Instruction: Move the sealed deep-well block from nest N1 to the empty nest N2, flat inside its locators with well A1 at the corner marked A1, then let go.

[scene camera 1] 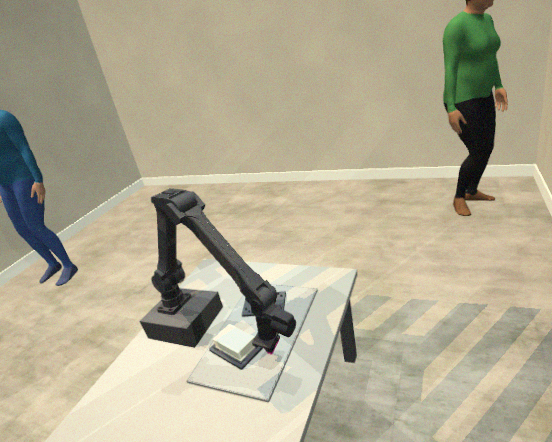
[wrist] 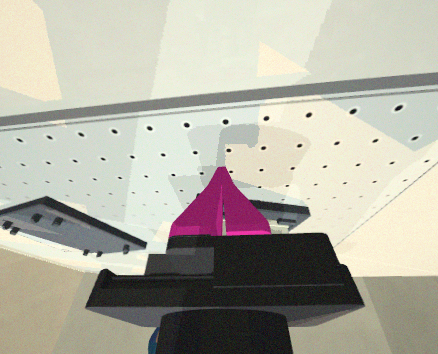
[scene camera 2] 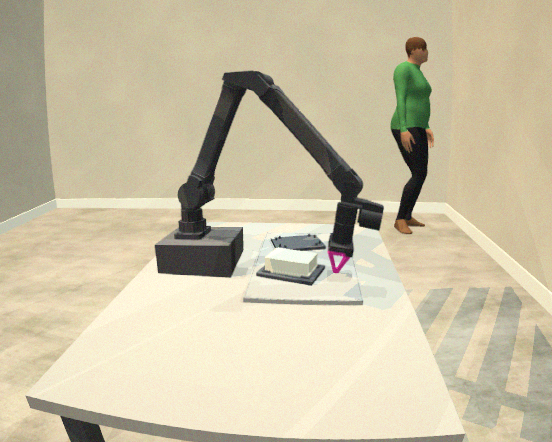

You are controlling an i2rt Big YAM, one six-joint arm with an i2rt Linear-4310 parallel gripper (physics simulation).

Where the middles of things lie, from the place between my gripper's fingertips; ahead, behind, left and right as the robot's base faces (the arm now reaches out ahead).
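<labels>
Cream-white block (scene camera 2: 297, 263): 130 mm behind my hand, 10 mm to the right of it, 30 mm above it. Pale perforated plate (scene camera 1: 258, 377): 90 mm behind my hand, 90 mm to the left of it and 10 mm below it.
</labels>
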